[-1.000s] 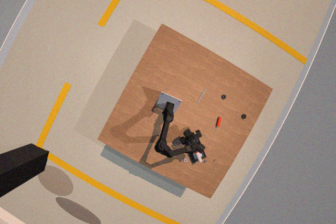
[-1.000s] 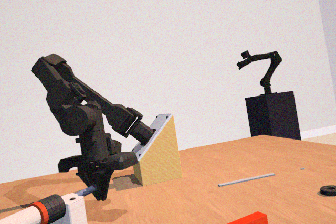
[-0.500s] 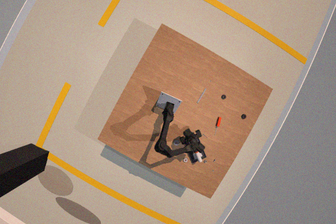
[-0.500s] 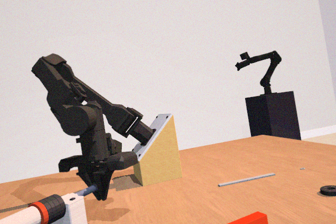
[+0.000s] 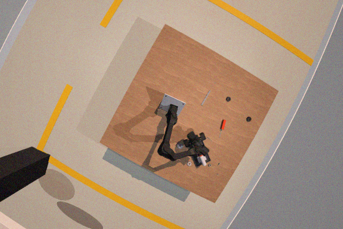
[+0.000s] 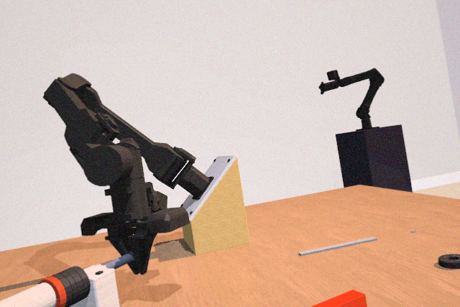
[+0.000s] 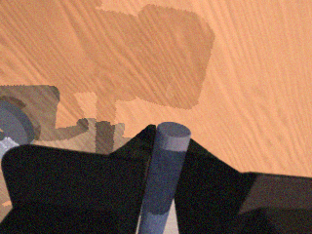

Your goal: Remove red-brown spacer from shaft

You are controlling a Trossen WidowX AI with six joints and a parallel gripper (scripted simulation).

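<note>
Right now the blue-grey shaft is 5 cm ahead of my gripper tip, 6 cm to the right of it and 3 cm above it. Also, from my gripper tip: black collar (11 cm ahead, 11 cm to the right, 3 cm above); orange-red ring (11 cm ahead, 12 cm to the right, 3 cm above); black spacer (10 cm ahead, 11 cm to the right, 3 cm above).
</note>
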